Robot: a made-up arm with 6 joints. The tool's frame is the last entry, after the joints.
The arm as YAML. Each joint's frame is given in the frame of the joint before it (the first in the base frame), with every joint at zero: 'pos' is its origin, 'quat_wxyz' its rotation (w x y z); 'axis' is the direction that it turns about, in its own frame. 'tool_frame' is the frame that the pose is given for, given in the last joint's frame.
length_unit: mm
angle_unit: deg
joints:
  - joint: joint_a
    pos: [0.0, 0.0, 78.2]
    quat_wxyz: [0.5, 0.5, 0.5, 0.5]
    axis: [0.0, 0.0, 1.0]
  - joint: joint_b
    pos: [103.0, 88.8, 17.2]
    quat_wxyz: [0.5, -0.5, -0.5, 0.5]
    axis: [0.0, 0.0, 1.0]
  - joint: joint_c
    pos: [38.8, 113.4, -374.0]
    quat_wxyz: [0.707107, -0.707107, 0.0, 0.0]
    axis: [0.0, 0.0, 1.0]
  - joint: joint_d
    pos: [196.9, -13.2, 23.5]
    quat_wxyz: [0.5, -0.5, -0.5, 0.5]
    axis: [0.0, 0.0, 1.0]
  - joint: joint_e
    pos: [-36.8, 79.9, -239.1]
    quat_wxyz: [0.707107, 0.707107, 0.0, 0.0]
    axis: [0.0, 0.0, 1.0]
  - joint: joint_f
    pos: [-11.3, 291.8, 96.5]
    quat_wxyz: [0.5, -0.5, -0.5, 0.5]
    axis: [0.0, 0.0, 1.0]
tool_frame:
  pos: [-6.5, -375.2, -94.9]
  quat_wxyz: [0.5, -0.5, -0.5, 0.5]
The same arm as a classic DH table. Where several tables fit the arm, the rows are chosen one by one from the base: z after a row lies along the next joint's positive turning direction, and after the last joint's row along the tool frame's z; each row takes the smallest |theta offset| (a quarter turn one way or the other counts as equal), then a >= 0, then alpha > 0; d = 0 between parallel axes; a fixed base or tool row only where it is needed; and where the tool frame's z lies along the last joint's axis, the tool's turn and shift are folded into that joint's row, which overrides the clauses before.
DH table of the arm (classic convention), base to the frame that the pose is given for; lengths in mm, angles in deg. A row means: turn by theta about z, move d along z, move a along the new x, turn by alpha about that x. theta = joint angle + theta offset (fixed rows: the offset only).
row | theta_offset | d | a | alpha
base (fixed) | 90.00 | 78.2 | 0.0 | 90.00
joint_a | 90.00 | 17.2 | 88.8 | -90.00
joint_b | 0.00 | -477.0 | 38.8 | -90.00
joint_c | -90.00 | 136.9 | 13.2 | 90.00
joint_d | 0.00 | -436.0 | 36.8 | -90.00
joint_e | -90.00 | 16.6 | 291.8 | -90.00
joint_f | -90.00 | -83.6 | 375.2 | 90.00
tool (fixed) | 180.00 | 6.5 | 0.0 | 0.00

